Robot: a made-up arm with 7 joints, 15 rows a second.
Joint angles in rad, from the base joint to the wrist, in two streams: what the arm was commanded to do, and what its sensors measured. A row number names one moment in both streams.
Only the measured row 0 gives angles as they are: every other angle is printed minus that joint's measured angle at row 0.
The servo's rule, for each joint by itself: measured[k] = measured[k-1] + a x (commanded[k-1-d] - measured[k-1]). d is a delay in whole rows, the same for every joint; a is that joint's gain. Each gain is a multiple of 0.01, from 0.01 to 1. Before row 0 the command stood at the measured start. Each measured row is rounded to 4 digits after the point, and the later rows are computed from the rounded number. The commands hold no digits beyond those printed.
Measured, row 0:
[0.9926, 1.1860, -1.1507, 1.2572, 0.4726, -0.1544, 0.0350]
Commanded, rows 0 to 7:
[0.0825, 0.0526, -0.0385, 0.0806, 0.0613, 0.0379, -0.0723]
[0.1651, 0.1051, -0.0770, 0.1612, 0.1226, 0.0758, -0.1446]
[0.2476, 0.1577, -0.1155, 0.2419, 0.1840, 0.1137, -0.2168]
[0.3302, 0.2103, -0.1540, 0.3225, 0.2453, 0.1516, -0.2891]
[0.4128, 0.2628, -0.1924, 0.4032, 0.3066, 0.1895, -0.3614]
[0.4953, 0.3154, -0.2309, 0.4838, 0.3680, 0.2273, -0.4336]
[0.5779, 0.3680, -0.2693, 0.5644, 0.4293, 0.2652, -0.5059]
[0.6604, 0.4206, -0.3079, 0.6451, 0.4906, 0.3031, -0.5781]
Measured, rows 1 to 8:
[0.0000, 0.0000, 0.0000, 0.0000, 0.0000, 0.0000, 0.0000]
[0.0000, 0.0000, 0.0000, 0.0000, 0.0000, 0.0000, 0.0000]
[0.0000, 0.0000, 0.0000, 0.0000, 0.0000, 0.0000, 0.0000]
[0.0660, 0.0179, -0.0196, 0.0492, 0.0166, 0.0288, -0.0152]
[0.1453, 0.0475, -0.0489, 0.1175, 0.0452, 0.0645, -0.0424]
[0.2271, 0.0850, -0.0829, 0.1934, 0.0827, 0.1019, -0.0790]
[0.3096, 0.1276, -0.1192, 0.2722, 0.1266, 0.1397, -0.1231]
[0.3922, 0.1736, -0.1565, 0.3521, 0.1752, 0.1775, -0.1731]
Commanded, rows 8 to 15:
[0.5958, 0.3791, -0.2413, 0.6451, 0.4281, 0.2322, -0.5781]
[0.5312, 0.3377, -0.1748, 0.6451, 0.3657, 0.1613, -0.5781]
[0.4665, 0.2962, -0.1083, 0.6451, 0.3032, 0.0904, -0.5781]
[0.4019, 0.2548, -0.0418, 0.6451, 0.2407, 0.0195, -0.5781]
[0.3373, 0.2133, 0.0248, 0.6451, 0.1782, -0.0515, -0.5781]
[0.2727, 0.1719, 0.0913, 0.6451, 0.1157, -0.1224, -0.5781]
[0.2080, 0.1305, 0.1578, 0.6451, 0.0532, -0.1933, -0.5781]
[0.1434, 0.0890, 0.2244, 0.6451, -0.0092, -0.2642, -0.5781]
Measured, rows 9 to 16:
[0.4747, 0.2218, -0.1944, 0.4324, 0.2273, 0.2153, -0.2278]
[0.5573, 0.2715, -0.2326, 0.5129, 0.2818, 0.2532, -0.2862]
[0.6398, 0.3222, -0.2710, 0.5935, 0.3382, 0.2911, -0.3475]
[0.6046, 0.3415, -0.2559, 0.6250, 0.3625, 0.2463, -0.3959]
[0.5459, 0.3402, -0.2145, 0.6373, 0.3634, 0.1817, -0.4342]
[0.4824, 0.3252, -0.1603, 0.6421, 0.3471, 0.1123, -0.4644]
[0.4180, 0.3013, -0.0999, 0.6439, 0.3184, 0.0418, -0.4883]
[0.3534, 0.2714, -0.0363, 0.6446, 0.2805, -0.0291, -0.5072]

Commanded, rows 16 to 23:
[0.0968, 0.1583, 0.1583, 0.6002, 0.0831, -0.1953, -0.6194]
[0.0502, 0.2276, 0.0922, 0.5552, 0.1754, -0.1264, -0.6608]
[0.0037, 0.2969, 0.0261, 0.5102, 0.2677, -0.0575, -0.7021]
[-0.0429, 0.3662, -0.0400, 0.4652, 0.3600, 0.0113, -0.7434]
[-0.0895, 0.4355, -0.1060, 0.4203, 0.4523, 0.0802, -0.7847]
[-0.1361, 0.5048, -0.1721, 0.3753, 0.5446, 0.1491, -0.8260]
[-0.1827, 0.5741, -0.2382, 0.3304, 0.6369, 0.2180, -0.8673]
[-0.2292, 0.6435, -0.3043, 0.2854, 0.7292, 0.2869, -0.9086]
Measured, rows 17 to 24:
[0.2888, 0.2376, 0.0288, 0.6449, 0.2360, -0.1000, -0.5221]
[0.2242, 0.2012, 0.0946, 0.6450, 0.1866, -0.1709, -0.5339]
[0.1596, 0.1631, 0.1608, 0.6451, 0.1337, -0.2418, -0.5432]
[0.1094, 0.1615, 0.1595, 0.6177, 0.1200, -0.2065, -0.5592]
[0.0620, 0.1840, 0.1252, 0.5796, 0.1350, -0.1456, -0.5805]
[0.0154, 0.2224, 0.0747, 0.5373, 0.1708, -0.0786, -0.6060]
[-0.0312, 0.2713, 0.0162, 0.4933, 0.2219, -0.0103, -0.6349]
[-0.0778, 0.3271, -0.0461, 0.4488, 0.2841, 0.0585, -0.6664]

